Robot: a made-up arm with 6 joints. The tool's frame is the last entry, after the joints.
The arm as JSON. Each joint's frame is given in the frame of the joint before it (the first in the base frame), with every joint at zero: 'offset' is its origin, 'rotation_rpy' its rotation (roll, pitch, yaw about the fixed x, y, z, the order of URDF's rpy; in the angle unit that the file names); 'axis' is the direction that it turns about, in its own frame. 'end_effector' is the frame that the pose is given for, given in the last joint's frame.
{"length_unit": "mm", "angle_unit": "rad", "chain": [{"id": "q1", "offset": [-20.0, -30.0, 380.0], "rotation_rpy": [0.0, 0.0, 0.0], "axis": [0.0, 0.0, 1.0]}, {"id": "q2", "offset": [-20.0, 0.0, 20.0], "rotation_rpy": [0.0, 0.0, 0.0], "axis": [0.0, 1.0, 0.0]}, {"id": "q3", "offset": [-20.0, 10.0, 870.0], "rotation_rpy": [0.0, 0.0, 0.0], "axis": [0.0, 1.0, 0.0]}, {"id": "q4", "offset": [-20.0, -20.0, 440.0], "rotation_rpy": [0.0, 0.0, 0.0], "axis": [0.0, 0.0, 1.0]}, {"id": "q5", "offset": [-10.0, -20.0, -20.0], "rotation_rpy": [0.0, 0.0, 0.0], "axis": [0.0, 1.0, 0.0]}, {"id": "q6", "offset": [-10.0, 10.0, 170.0], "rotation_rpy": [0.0, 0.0, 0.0], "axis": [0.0, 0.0, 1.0]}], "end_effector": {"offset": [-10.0, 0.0, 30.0], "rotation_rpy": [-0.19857, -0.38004, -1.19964]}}
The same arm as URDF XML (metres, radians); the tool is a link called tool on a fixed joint. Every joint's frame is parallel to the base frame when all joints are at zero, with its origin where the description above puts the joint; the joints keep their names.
<robot name="arm">
<link name="base_link"/>
<link name="link1"/>
<link name="link2"/>
<link name="link3"/>
<link name="link4"/>
<link name="link5"/>
<link name="link6"/>
<link name="tool"/>
<joint name="q1" type="continuous"><parent link="base_link"/><child link="link1"/><origin xyz="-0.02 -0.03 0.38"/><axis xyz="0 0 1"/></joint>
<joint name="q2" type="continuous"><parent link="link1"/><child link="link2"/><origin xyz="-0.02 0 0.02"/><axis xyz="0 1 0"/></joint>
<joint name="q3" type="continuous"><parent link="link2"/><child link="link3"/><origin xyz="-0.02 0.01 0.87"/><axis xyz="0 1 0"/></joint>
<joint name="q4" type="continuous"><parent link="link3"/><child link="link4"/><origin xyz="-0.02 -0.02 0.44"/><axis xyz="0 0 1"/></joint>
<joint name="q5" type="continuous"><parent link="link4"/><child link="link5"/><origin xyz="-0.01 -0.02 -0.02"/><axis xyz="0 1 0"/></joint>
<joint name="q6" type="continuous"><parent link="link5"/><child link="link6"/><origin xyz="-0.01 0.01 0.17"/><axis xyz="0 0 1"/></joint>
<joint name="tool_joint" type="fixed"><parent link="link6"/><child link="tool"/><origin xyz="-0.01 0 0.03" rpy="-0.1986 -0.38 -1.1996"/></joint>
</robot>

